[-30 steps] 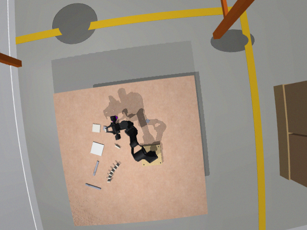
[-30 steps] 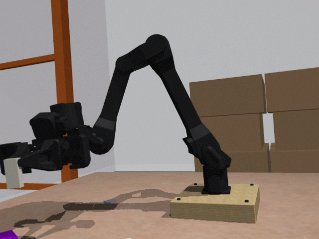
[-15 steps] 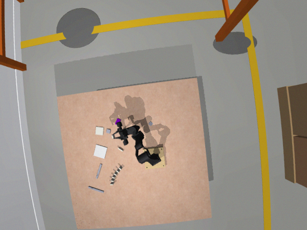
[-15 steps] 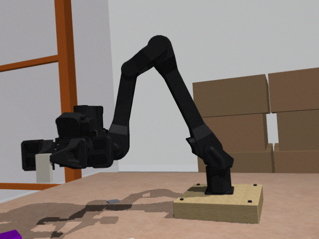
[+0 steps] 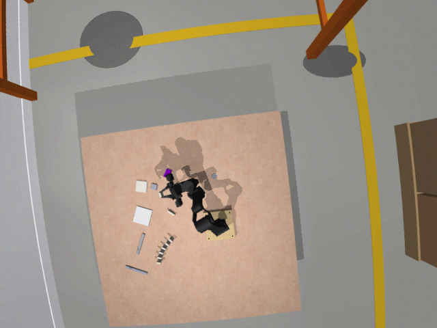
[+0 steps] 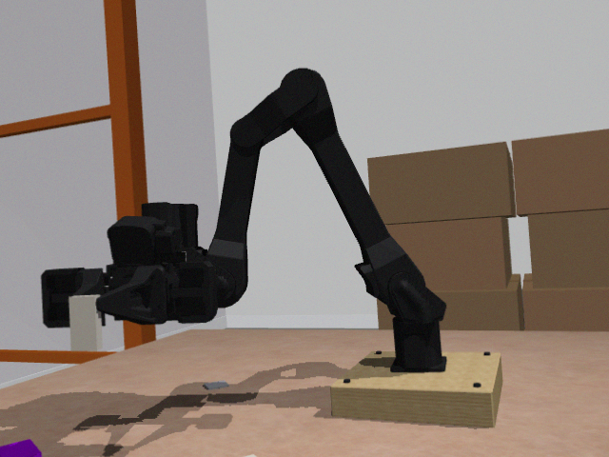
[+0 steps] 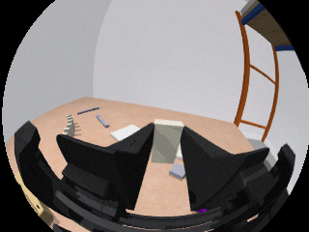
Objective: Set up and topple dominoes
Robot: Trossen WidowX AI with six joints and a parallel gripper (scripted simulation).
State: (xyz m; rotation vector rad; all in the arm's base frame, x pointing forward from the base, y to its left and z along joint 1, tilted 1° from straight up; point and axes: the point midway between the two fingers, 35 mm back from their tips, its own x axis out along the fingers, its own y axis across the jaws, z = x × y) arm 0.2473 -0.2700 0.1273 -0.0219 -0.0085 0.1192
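The purple block is 150 mm below my gripper tip, 110 mm to the right of it and 30 mm behind it. From my gripper tip the other things lie so: small grey tile: 310 mm behind, 160 mm below, 30 mm to the right.
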